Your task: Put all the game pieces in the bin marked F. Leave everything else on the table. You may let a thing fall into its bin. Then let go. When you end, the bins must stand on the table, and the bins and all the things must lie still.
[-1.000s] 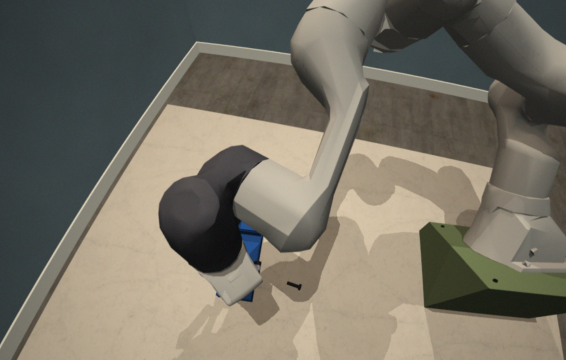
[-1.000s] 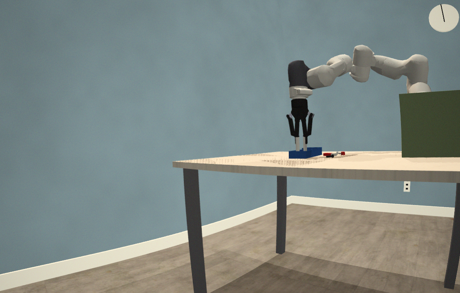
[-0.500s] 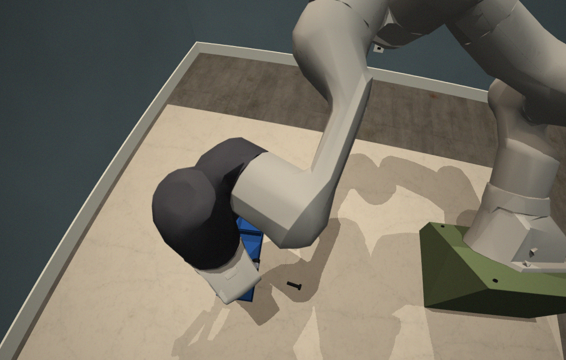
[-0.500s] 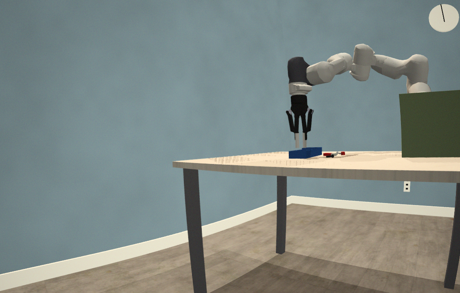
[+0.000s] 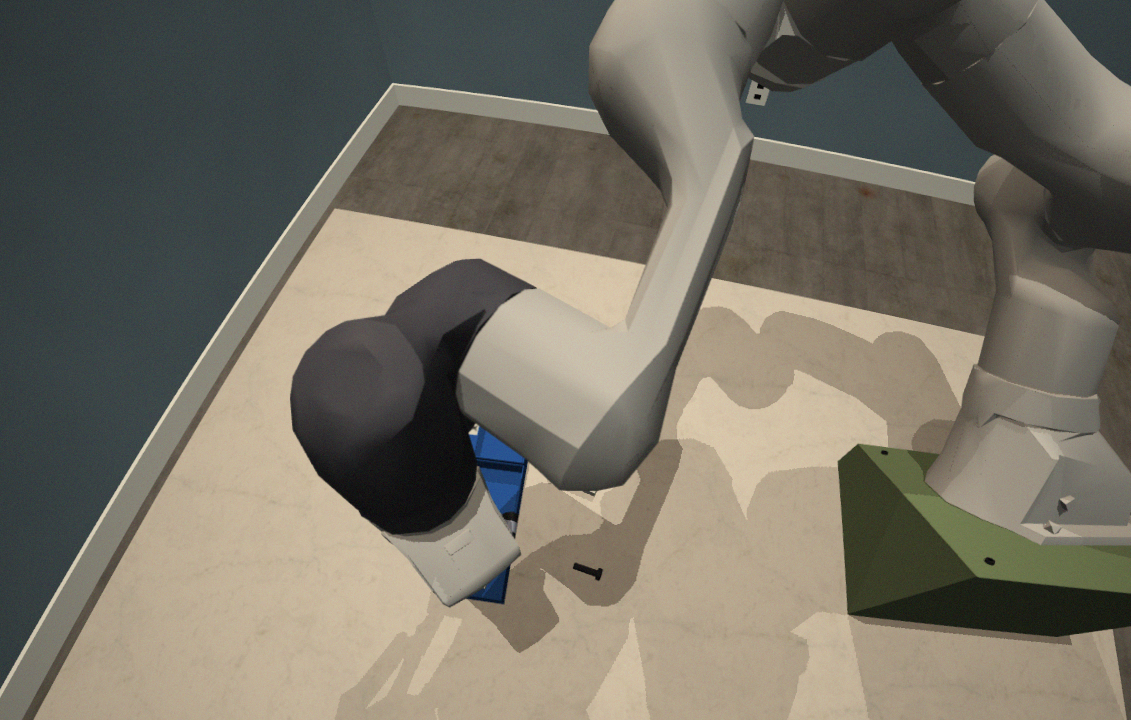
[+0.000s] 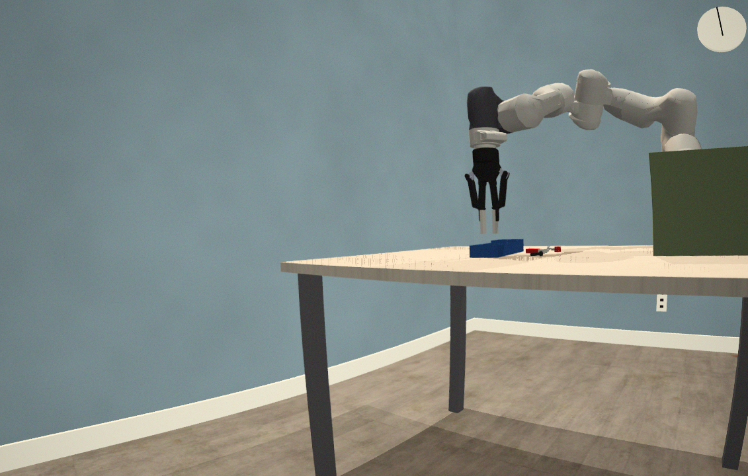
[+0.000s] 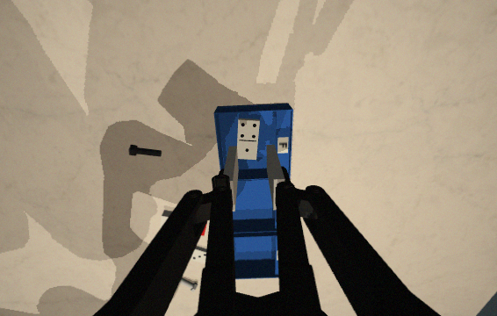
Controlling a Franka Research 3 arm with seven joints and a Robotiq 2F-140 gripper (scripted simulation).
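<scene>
Right now the red die is 150 mm behind my hand, 190 mm to the right of it and 90 mm below it. Also, from my hand: blue three-part bin 10 mm ahead, 90 mm to the right, 80 mm below; white domino 80 mm below; black bolt 140 mm behind, 20 mm to the right, 90 mm below.
</scene>
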